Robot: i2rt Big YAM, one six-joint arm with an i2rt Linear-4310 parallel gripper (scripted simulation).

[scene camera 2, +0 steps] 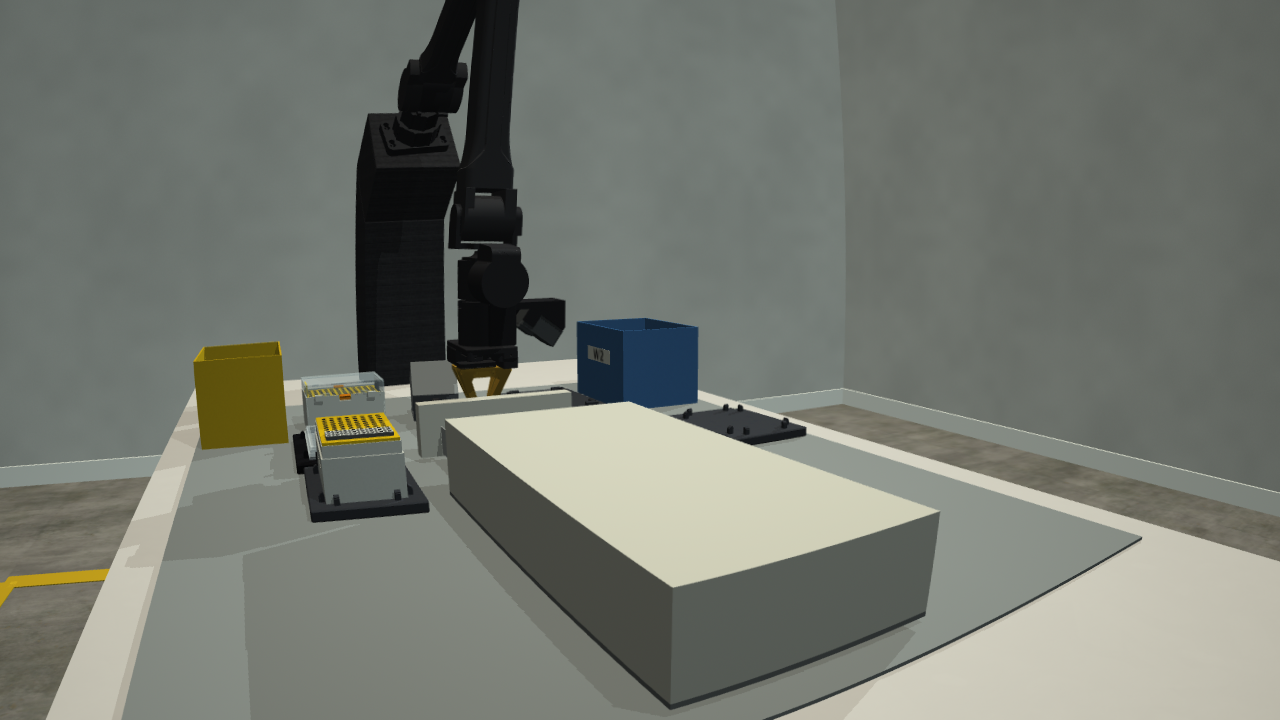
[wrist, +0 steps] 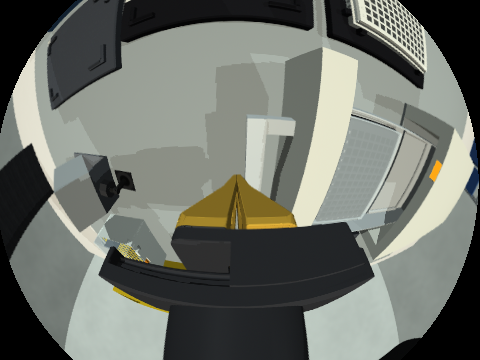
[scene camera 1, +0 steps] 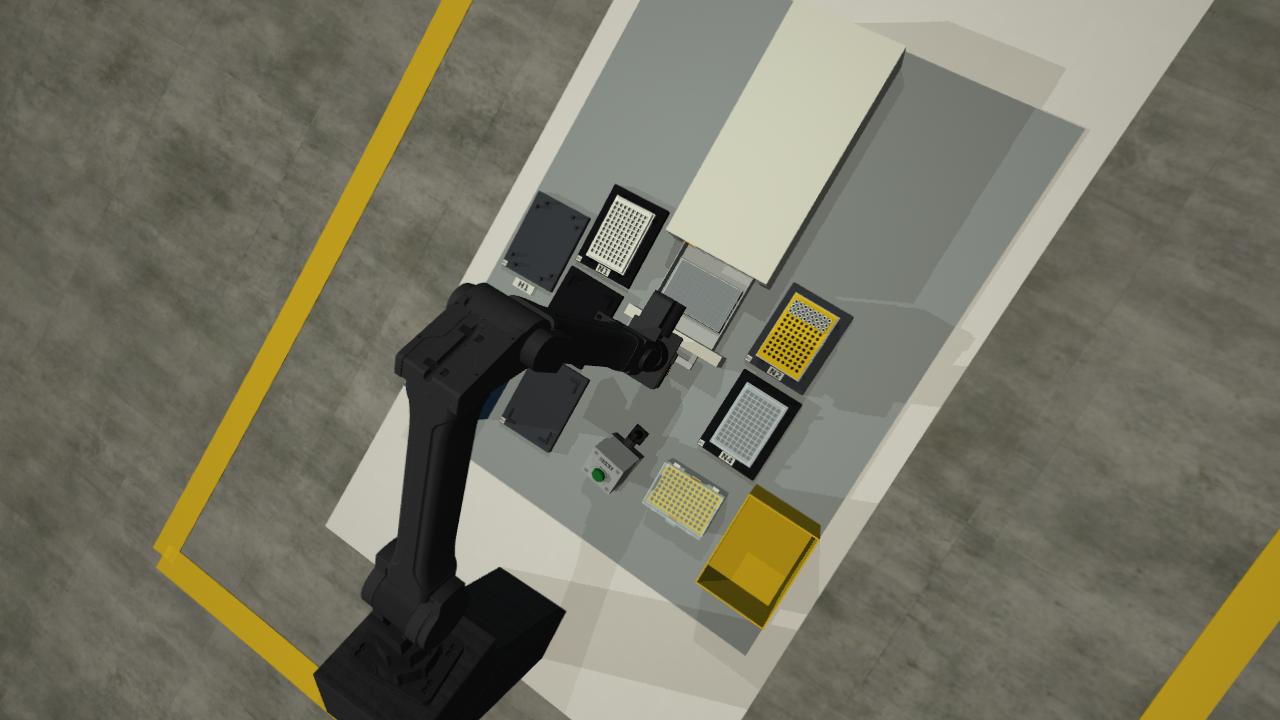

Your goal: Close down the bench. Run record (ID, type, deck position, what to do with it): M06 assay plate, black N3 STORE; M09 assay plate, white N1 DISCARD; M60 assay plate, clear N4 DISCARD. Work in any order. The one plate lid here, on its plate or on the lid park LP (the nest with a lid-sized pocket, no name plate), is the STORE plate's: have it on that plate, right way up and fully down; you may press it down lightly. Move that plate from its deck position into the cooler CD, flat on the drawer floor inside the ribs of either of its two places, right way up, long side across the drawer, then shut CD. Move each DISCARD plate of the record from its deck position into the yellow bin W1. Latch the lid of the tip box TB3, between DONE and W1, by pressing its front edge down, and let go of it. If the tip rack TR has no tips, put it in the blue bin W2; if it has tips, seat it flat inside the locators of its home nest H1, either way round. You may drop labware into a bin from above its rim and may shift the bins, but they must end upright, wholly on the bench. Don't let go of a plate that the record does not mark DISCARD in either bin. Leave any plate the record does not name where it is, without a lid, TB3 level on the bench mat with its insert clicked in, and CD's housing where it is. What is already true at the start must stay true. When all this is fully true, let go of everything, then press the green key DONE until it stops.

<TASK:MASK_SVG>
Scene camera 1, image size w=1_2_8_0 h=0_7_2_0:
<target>my gripper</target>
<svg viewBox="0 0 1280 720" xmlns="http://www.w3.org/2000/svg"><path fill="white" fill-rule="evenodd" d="M683 338L672 332L669 339L664 336L662 339L658 339L657 342L661 348L661 358L658 364L650 372L641 371L638 375L628 376L650 389L659 388L678 357L677 350L683 342Z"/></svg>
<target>yellow bin W1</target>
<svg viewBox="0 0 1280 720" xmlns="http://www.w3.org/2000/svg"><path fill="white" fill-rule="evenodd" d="M756 484L695 583L763 630L820 541L821 525Z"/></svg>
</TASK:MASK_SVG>
